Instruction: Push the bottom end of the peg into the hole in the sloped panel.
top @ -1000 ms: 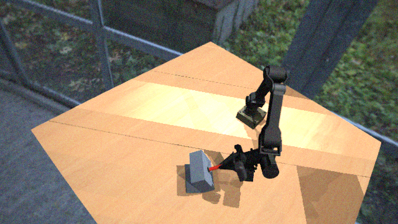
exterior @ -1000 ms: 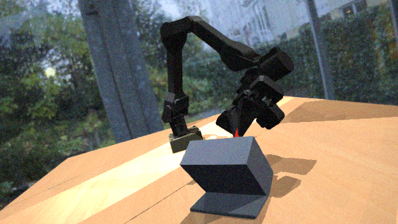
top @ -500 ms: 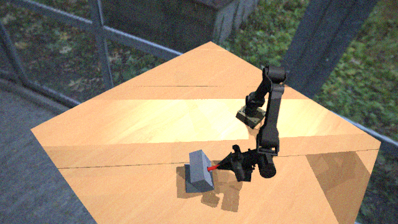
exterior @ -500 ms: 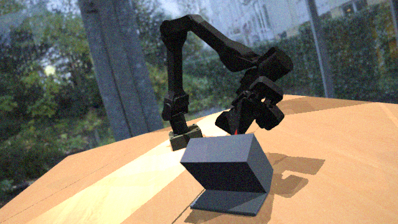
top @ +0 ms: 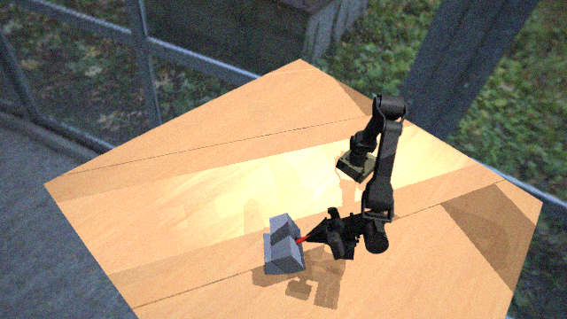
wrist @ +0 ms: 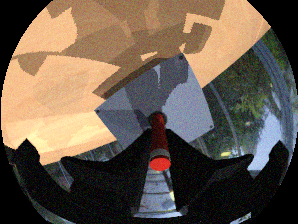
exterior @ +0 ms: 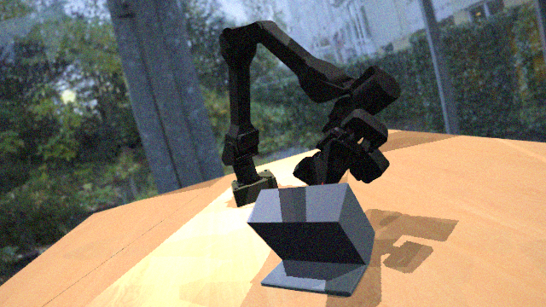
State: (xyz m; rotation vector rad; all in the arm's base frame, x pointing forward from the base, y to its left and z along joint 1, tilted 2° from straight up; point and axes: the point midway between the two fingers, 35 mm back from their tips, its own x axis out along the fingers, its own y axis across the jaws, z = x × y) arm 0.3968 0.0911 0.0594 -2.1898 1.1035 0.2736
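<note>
My gripper tip is 4 cm to the left of the grey sloped panel block, 3 cm short of it and 3 cm above it. Also, from my gripper tip: red peg: 1 cm to the left, 1 cm behind, 1 cm above.
</note>
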